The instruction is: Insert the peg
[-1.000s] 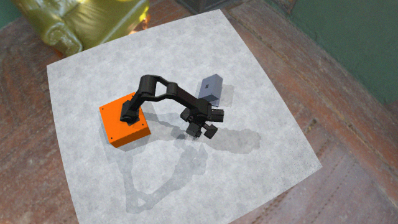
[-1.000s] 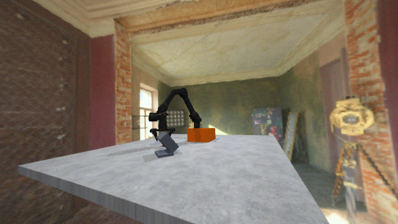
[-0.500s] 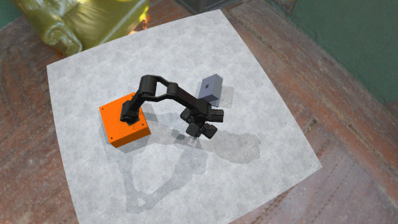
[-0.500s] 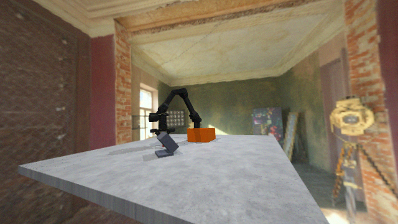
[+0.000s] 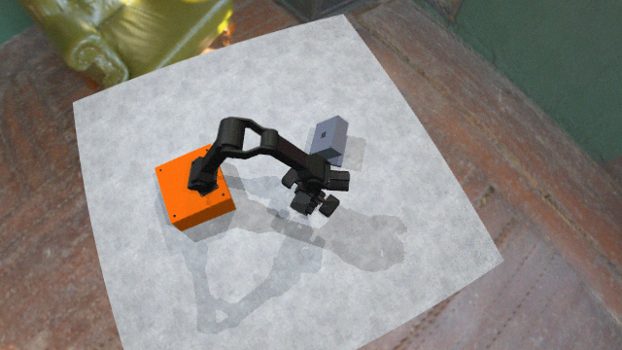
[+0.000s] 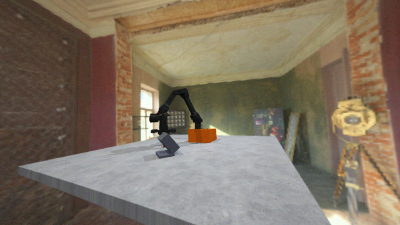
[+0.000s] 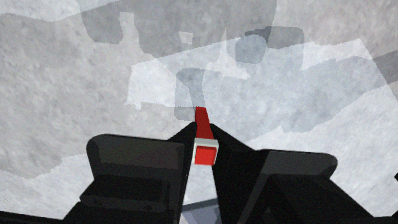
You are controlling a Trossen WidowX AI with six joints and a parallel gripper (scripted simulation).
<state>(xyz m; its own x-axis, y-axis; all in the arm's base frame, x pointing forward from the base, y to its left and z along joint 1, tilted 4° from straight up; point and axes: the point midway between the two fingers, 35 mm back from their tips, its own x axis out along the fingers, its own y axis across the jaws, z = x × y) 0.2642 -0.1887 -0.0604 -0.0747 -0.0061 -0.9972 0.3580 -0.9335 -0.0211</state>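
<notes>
My gripper tip is 17 cm short of the grey sloped panel, 15 cm to the right of it and 3 cm below it. Also, from my gripper tip: red square peg 2 cm above.
</notes>
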